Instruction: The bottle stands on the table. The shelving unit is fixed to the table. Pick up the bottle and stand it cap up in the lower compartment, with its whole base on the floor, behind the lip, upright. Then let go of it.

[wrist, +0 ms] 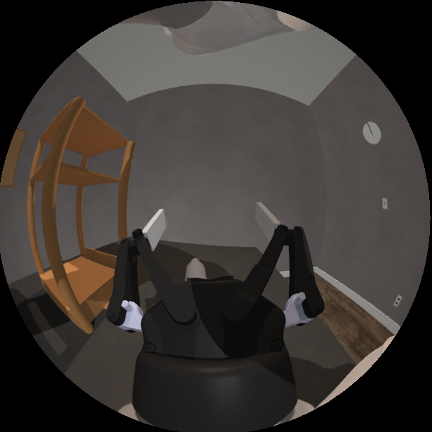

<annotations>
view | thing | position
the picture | gripper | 209, 212
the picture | orange shelving unit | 81, 287
</annotations>
